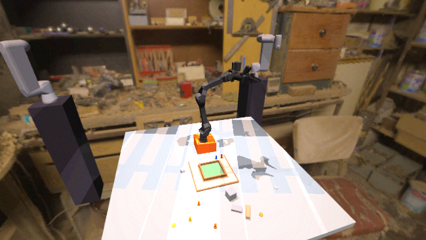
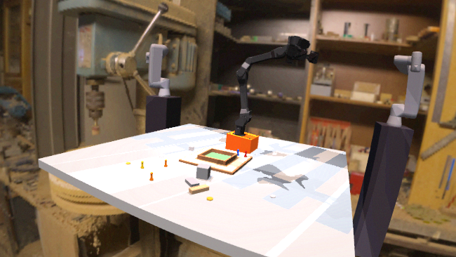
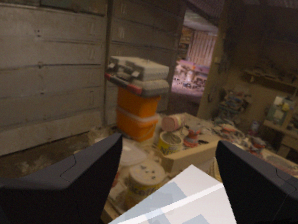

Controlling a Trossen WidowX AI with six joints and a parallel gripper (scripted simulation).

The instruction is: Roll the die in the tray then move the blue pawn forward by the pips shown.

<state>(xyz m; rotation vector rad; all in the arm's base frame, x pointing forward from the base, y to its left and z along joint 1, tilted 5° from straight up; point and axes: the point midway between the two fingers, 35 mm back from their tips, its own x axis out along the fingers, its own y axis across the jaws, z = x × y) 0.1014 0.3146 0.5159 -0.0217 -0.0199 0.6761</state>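
The die lies 580 mm to the right of my gripper tip, 570 mm below it and 90 mm ahead of it. Also, from my gripper tip: green tray floor 570 mm below, 390 mm to the right, 150 mm ahead; red pawn 550 mm below, 280 mm to the right, 40 mm ahead; blue pawn 550 mm below, 320 mm to the right, 40 mm ahead.
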